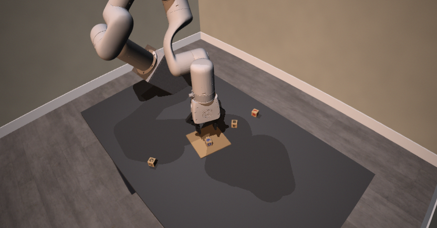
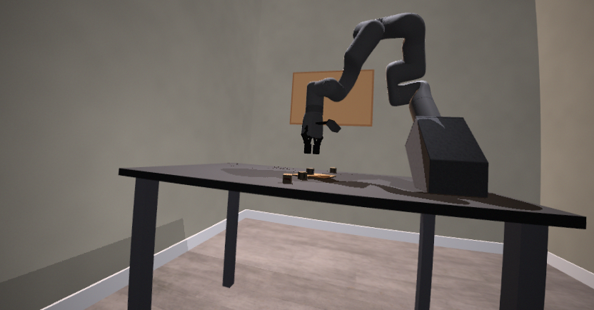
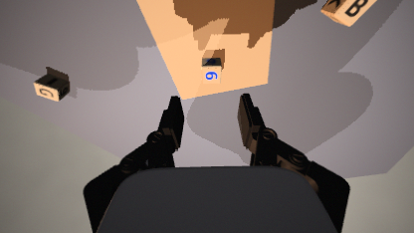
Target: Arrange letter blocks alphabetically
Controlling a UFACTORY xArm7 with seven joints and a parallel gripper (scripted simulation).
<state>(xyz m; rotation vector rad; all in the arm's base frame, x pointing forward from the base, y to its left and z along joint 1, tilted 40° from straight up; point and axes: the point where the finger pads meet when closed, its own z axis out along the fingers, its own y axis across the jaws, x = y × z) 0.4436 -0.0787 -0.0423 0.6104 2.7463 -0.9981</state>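
My hand is 2 cm past the tan mat, 2 cm to the right of it and 10 cm above it.
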